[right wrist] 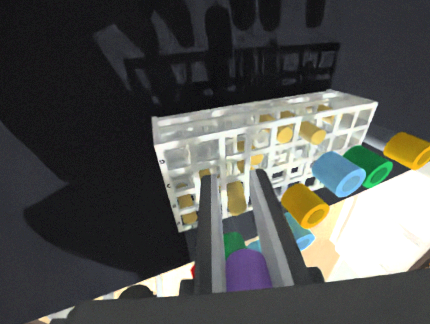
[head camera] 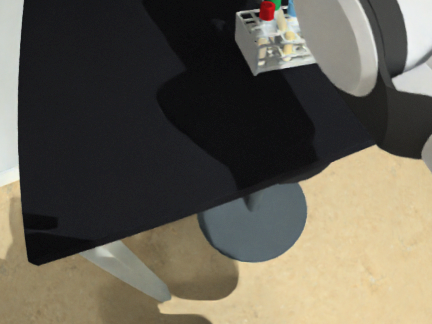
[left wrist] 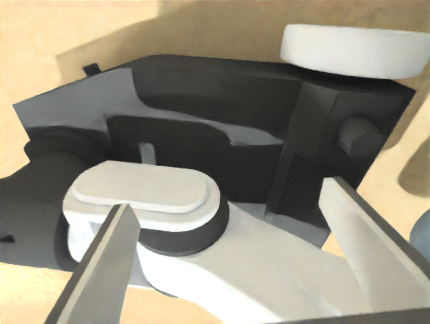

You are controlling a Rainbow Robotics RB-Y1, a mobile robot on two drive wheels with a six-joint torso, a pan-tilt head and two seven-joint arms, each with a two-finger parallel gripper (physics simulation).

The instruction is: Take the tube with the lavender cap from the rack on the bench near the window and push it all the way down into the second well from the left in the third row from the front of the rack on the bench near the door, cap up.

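Places are measured from the robot's base along level axes (x ahead, y left, z up), in metres.
Pixels of known places: left gripper, fingertip midpoint: [left wrist: 226, 202]; right gripper, fingertip midpoint: [right wrist: 233, 183].
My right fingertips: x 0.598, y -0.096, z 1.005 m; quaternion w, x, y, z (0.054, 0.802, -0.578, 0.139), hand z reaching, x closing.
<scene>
For each thing: its top centre in the pictures, then the offset to it from my right fingertips. "pt": a spot on its surface instead. Level surfaces: height alone.
- tube with the lavender cap, middle of its top: [right wrist: 291, 312] dx -0.025, dy -0.008, dz +0.060 m
- white rack, middle of its top: [right wrist: 280, 167] [head camera: 305, 20] dx -0.012, dy -0.064, dz -0.033 m
- red cap, surface spot: [head camera: 267, 10] pt dx -0.076, dy +0.013, dz +0.026 m
- bench, its level: dz -0.090 m
- round grey base, middle of its top: [head camera: 252, 206] dx +0.061, dy -0.074, dz -0.974 m
The tube with the lavender cap [right wrist: 247, 270] is between the fingers of my right gripper [right wrist: 233, 183], its yellowish rounded bottom pointing at the rack. My right gripper is shut on it. The white rack [head camera: 245, 44] [right wrist: 166, 131] stands on the dark bench and holds several capped tubes. In the right wrist view the tube's bottom overlaps the rack's left part; I cannot tell whether it is above a well or inside one. In the head view my right arm hides the rack's right part. My left gripper [left wrist: 226, 202] is open and empty, away from the rack.
Around the held tube are a red cap [head camera: 267, 10], green caps [right wrist: 372, 166] [right wrist: 233, 243], blue caps [right wrist: 340, 174] [right wrist: 301, 234] and orange caps [right wrist: 306, 206] [right wrist: 409, 150]. The bench [head camera: 100, 125] has its front edge above a round grey base [head camera: 260, 225]. The robot's dark base [left wrist: 200, 95] lies below my left gripper.
</scene>
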